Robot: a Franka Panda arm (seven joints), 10 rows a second.
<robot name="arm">
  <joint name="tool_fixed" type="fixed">
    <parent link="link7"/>
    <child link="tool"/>
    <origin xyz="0 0 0.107" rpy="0 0 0"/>
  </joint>
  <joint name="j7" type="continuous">
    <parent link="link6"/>
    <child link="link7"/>
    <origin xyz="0.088 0 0" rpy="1.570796 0 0"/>
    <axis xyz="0 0 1"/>
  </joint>
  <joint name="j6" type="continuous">
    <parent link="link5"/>
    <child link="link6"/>
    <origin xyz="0 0 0" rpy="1.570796 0 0"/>
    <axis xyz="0 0 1"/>
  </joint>
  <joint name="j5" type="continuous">
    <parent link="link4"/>
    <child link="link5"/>
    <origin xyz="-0.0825 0.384 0" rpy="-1.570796 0 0"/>
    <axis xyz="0 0 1"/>
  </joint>
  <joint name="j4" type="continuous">
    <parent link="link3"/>
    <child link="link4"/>
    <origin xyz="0.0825 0 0" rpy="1.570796 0 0"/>
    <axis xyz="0 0 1"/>
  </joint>
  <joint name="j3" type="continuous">
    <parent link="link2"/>
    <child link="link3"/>
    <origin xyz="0 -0.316 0" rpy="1.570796 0 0"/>
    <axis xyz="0 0 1"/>
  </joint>
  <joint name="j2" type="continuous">
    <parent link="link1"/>
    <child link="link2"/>
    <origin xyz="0 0 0" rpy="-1.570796 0 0"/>
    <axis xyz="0 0 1"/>
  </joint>
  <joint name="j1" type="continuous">
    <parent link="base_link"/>
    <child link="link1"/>
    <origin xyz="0 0 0.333" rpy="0 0 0"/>
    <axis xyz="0 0 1"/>
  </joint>
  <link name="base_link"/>
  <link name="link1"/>
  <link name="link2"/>
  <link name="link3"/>
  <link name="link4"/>
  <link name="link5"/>
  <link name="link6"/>
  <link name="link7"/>
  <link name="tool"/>
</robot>
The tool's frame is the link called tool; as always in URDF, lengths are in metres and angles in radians. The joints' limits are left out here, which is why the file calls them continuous.
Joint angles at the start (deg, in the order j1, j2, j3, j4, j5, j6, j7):
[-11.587, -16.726, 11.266, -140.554, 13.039, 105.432, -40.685]
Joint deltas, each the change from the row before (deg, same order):
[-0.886, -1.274, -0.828, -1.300, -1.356, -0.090, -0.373]
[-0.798, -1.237, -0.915, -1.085, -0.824, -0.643, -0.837]
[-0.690, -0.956, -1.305, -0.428, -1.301, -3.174, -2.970]
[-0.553, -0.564, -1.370, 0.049, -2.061, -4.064, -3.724]
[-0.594, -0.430, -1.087, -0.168, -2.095, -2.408, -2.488]
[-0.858, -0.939, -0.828, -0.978, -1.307, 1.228, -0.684]
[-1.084, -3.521, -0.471, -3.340, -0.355, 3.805, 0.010]
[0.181, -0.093, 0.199, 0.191, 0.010, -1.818, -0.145]
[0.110, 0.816, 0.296, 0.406, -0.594, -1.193, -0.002]
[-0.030, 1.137, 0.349, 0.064, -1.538, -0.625, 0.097]
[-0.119, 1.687, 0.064, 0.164, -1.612, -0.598, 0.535]
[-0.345, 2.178, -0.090, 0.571, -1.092, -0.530, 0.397]
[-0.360, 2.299, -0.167, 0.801, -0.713, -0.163, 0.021]
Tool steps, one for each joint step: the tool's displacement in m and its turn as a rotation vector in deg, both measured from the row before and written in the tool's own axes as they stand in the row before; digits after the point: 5 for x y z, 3 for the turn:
[-0.01396, 0.00746, 0.00056, -0.631, -0.386, 0.905]
[-0.01353, 0.00597, 0.00031, 0.084, -0.305, 0.517]
[-0.01648, 0.00511, 0.00029, 1.476, -1.961, -1.631]
[-0.01689, 0.00443, 0.00041, 1.778, -2.910, -2.617]
[-0.01444, 0.00481, 0.00135, 0.881, -2.119, -1.444]
[-0.01141, 0.00673, 0.00054, -1.208, 0.509, 0.570]
[-0.01439, -0.00012, 0.00349, -3.014, 2.694, 1.466]
[-0.00030, -0.00422, 0.00081, 1.084, -1.121, -0.454]
[0.00173, -0.00020, 0.00275, 0.765, -1.641, -0.400]
[0.00098, 0.00259, 0.00625, 0.275, -2.408, -0.314]
[0.00057, 0.00556, 0.00798, 0.726, -2.492, 0.326]
[0.00122, 0.00814, 0.00699, 1.216, -1.901, 0.473]
[0.00234, 0.00921, 0.00523, 1.132, -1.249, 0.168]

